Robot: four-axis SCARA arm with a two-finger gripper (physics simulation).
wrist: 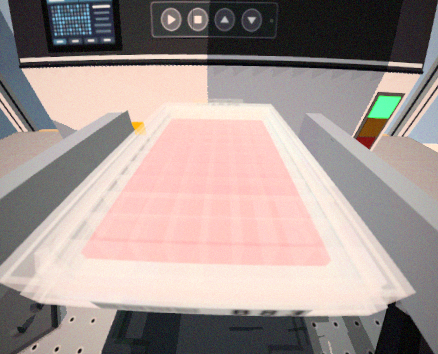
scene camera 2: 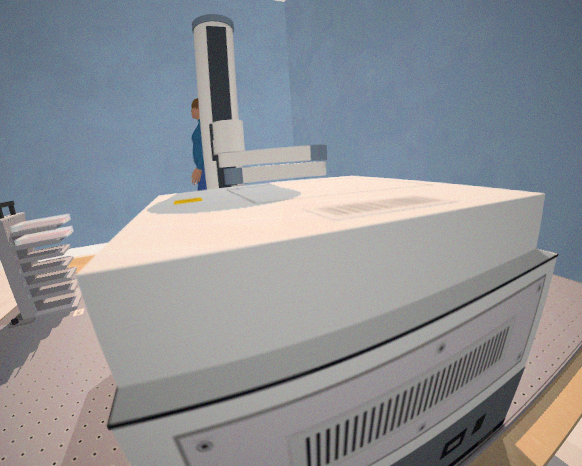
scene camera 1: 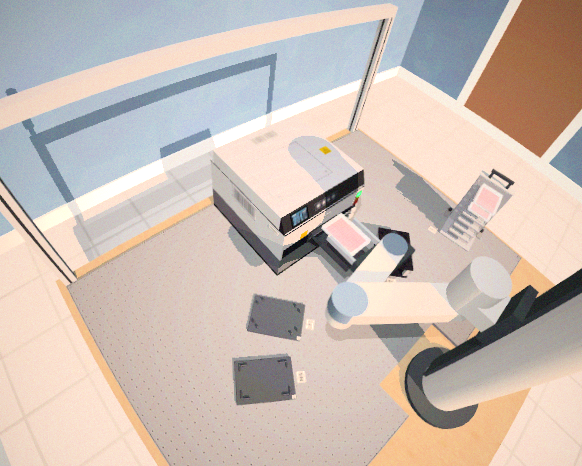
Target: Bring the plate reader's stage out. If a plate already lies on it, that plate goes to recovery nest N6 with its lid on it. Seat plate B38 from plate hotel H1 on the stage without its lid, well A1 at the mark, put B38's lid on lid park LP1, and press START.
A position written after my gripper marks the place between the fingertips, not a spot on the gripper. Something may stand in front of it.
In view: my gripper (scene camera 1: 340, 228), a dark stage (wrist: 127, 324) and a reader front panel (scene camera 1: 349, 185).
My gripper also shows in the wrist view (wrist: 215, 127). The reader front panel shows as well in the wrist view (wrist: 391, 38).
